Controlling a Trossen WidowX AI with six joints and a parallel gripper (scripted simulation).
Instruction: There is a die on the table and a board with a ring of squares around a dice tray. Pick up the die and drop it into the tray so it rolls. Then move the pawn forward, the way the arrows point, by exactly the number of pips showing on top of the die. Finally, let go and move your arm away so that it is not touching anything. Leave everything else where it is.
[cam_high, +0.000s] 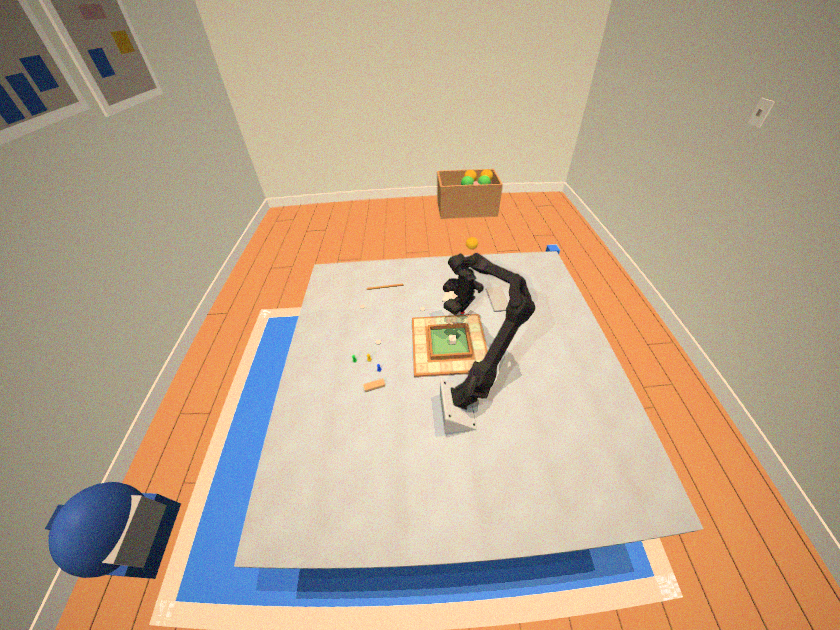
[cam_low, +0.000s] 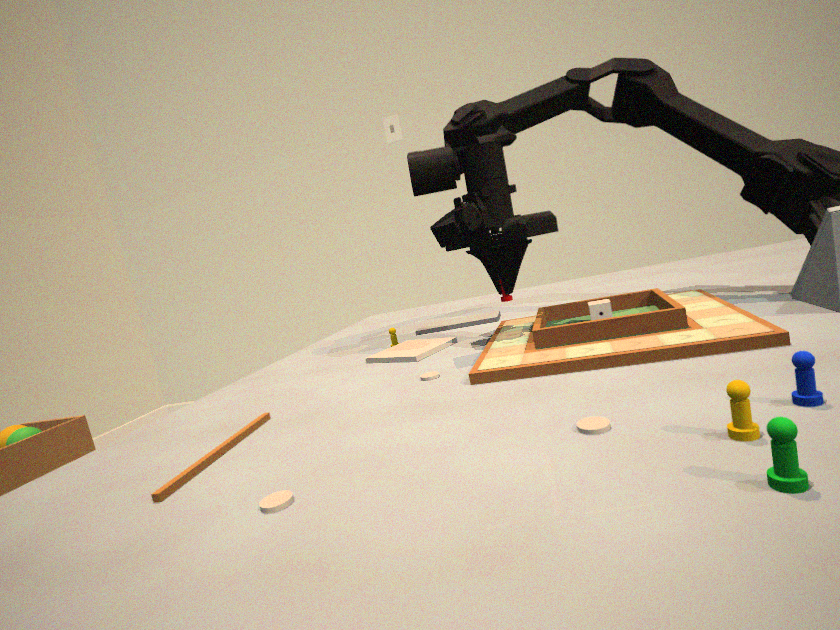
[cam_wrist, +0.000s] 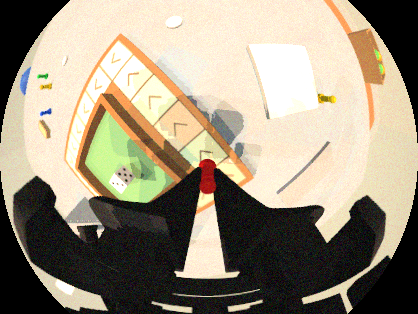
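Now: gripper tip 110 mm past the white die, 60 mm to the right of it and 40 mm above it. Round my gripper tip: red pawn 10 mm above; then grey strip 110 mm ahead, 190 mm to the right, 60 mm below; then flat card 150 mm ahead, 60 mm below.
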